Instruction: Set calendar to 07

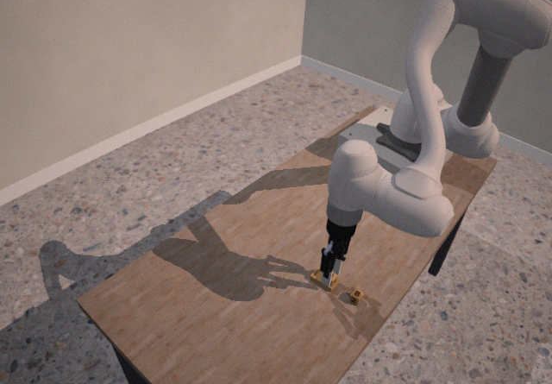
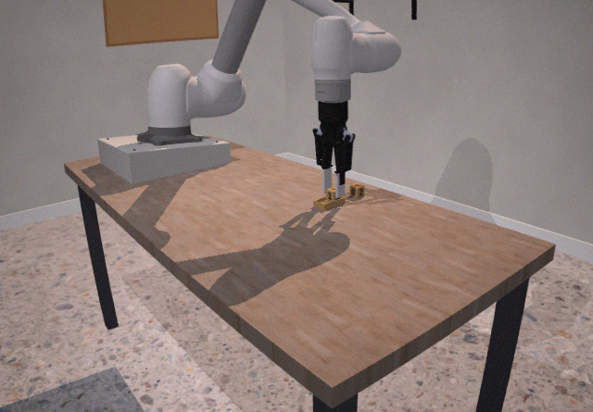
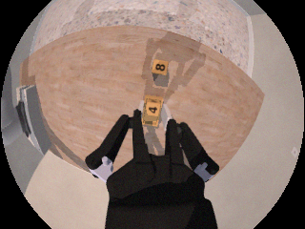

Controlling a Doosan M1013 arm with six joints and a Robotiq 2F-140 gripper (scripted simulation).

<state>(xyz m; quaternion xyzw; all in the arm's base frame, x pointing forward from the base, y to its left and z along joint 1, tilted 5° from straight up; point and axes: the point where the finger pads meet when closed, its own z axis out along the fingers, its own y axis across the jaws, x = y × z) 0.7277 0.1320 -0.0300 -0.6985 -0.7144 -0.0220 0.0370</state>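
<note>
My hand is 2 cm to the left of the tray and 5 cm above it.
</note>
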